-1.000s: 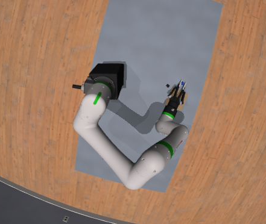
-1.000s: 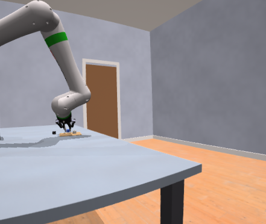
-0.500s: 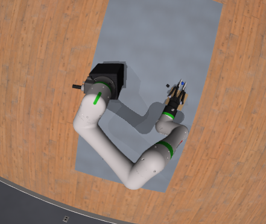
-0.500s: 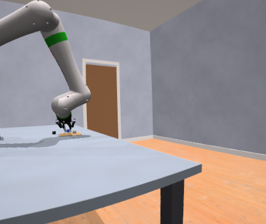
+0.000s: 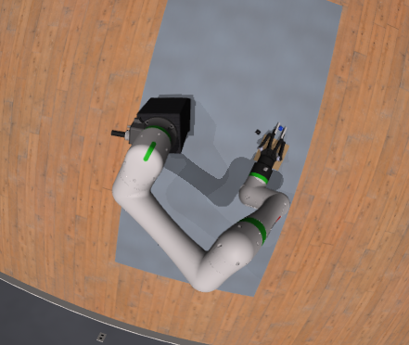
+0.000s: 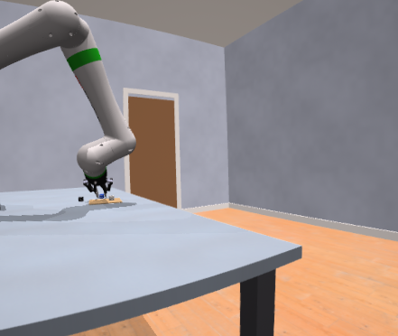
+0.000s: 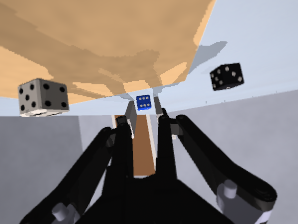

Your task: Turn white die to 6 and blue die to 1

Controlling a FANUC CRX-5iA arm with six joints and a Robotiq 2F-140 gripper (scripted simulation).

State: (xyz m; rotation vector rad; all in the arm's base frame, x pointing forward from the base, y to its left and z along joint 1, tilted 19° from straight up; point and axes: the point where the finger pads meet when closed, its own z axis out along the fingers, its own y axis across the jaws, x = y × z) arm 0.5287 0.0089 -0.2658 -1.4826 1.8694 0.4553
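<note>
The blue die is 20 mm below my hand and 10 mm to the left of it. The rest, counted from my hand: black die (100 mm behind, 30 mm to the right, 20 mm below); then tan mat (110 mm to the right, 30 mm below, 10 mm behind); then white die (120 mm to the right, 20 mm below, 20 mm ahead).
</note>
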